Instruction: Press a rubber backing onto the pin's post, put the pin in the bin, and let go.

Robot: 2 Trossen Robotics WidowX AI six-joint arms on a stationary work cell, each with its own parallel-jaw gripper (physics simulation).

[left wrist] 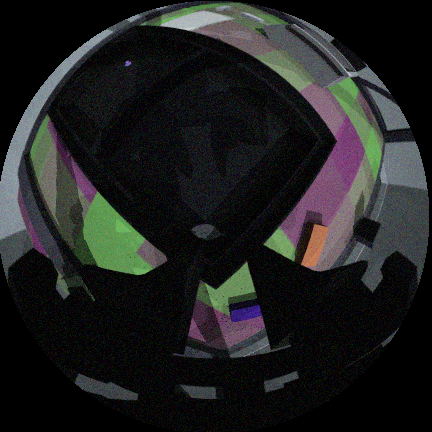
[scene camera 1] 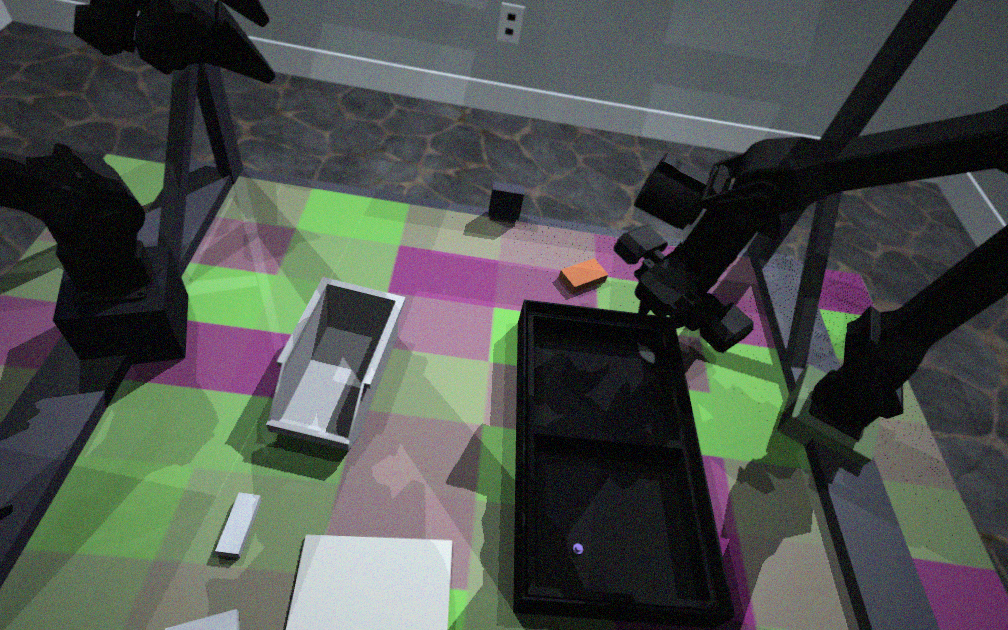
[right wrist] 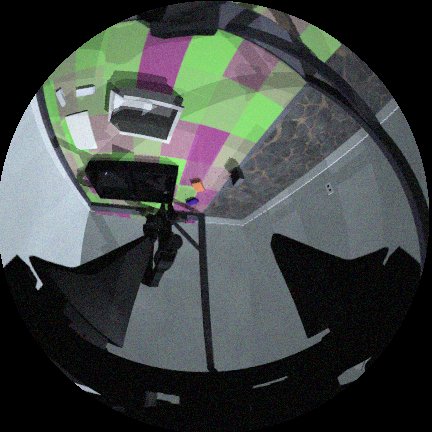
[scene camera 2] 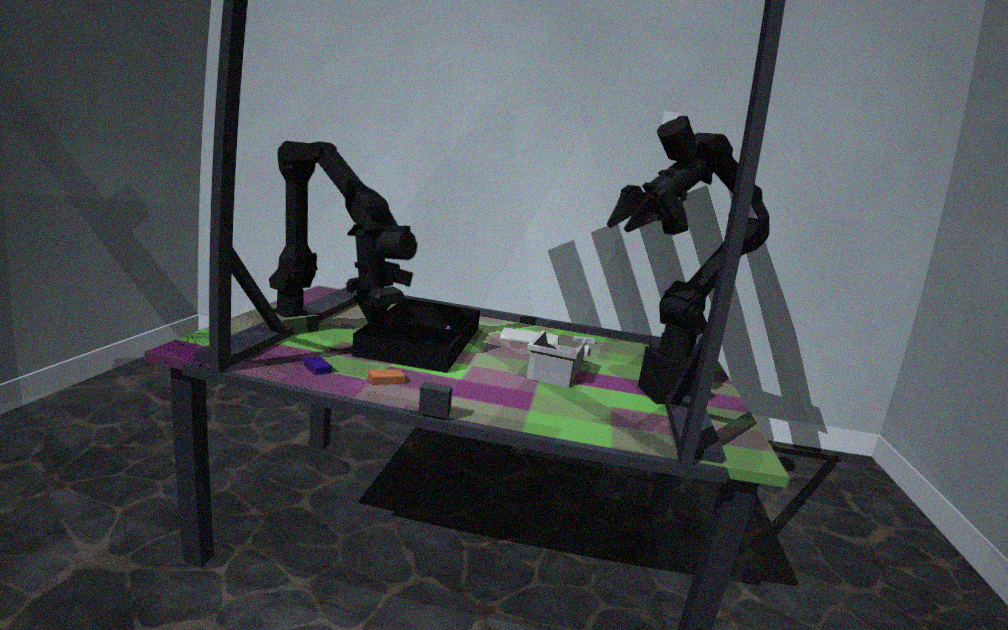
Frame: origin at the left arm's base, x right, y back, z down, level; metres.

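Where they show: left gripper, fingertip midpoint: [left wrist: 224, 243] [scene camera 1: 649, 327] [right wrist: 165, 200] [scene camera 2: 376, 329]; right gripper, fingertip midpoint: [scene camera 1: 269, 50] [right wrist: 211, 241] [scene camera 2: 616, 228]; left arm's base, link origin: [left wrist: 84, 301] [scene camera 1: 838, 409] [scene camera 2: 289, 312]; right arm's base, link origin: [scene camera 1: 114, 280] [scene camera 2: 676, 355].
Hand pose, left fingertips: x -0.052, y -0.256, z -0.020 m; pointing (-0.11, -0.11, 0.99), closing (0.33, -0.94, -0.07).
Observation:
Each offset is from my left fingertips to the top centre of the thing. "spot": to the spot under its first point.
The pin, a small grey oval {dx +0.004, dy +0.013, dz +0.044 m} [scene camera 1: 646, 355] [left wrist: 204, 230], lies in the upper compartment of the black divided tray {dx -0.168, dy +0.024, dz +0.007 m} [scene camera 1: 523, 460] [scene camera 2: 405, 352], near its corner; its post cannot be made out. The rubber backing, a tiny purple piece {dx -0.292, dy +0.054, dz +0.046 m} [scene camera 1: 577, 548] [left wrist: 128, 63], lies in the tray's other compartment. The bin is a grey open box {spot: dx -0.237, dy -0.251, dz -0.018 m} [scene camera 1: 386, 338] [scene camera 2: 550, 369] [right wrist: 145, 137] left of the tray in scene camera 1. My left gripper [scene camera 1: 658, 317] [left wrist: 224, 243] is partly open and empty, low at the tray's corner, close to the pin. My right gripper [scene camera 1: 269, 49] [scene camera 2: 619, 225] [right wrist: 211, 241] is wide open and empty, high up.
An orange block {dx +0.077, dy -0.125, dz +0.042 m} [scene camera 1: 583, 274] [scene camera 2: 386, 376] [left wrist: 314, 246] lies beyond the tray, with a blue block {dx +0.152, dy -0.005, dz +0.044 m} [scene camera 2: 318, 364] [left wrist: 245, 313] near it. A dark cube {dx +0.119, dy -0.294, dz +0.001 m} [scene camera 1: 505, 204] [scene camera 2: 435, 400] is at the table edge. A white slab {dx -0.443, dy -0.101, dz +0.053 m} [scene camera 1: 371, 583] and a white bar {dx -0.469, dy -0.251, dz +0.046 m} [scene camera 1: 237, 523] lie below the bin.

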